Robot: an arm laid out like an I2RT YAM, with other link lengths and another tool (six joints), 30 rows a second.
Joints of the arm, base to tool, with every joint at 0 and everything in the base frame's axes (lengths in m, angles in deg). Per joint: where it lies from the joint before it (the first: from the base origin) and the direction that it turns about. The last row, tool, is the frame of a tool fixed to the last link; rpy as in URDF.
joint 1: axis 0 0 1 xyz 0.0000 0.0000 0.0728
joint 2: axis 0 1 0 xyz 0.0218 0.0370 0.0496
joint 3: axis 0 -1 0 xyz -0.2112 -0.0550 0.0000
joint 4: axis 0 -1 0 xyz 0.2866 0.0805 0.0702
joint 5: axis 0 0 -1 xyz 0.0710 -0.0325 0.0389
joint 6: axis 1 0 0 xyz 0.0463 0.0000 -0.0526
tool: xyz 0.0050 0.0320 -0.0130 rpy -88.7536 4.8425 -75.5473
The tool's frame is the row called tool.
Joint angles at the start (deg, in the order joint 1, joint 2, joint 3, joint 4, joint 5, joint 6):
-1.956, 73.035, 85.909, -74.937, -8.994, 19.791
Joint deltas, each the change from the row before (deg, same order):
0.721, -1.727, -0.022, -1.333, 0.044, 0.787
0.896, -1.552, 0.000, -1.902, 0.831, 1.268
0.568, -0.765, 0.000, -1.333, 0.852, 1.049
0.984, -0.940, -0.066, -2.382, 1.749, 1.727
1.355, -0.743, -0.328, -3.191, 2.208, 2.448
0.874, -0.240, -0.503, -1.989, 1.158, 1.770
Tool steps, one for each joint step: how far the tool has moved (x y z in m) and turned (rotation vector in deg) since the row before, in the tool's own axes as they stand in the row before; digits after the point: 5 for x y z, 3 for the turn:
-0.00421, 0.00725, -0.00881, 0.138, -0.382, 0.069
-0.00323, 0.00803, -0.00773, -0.094, 0.571, 0.580
-0.00113, 0.00470, -0.00371, -0.124, 0.812, 0.679
-0.00058, 0.00756, -0.00418, -0.492, 1.915, 1.180
0.00071, 0.00941, -0.00210, -1.207, 2.881, 1.788
0.00123, 0.00569, 0.00106, -1.156, 1.942, 1.399

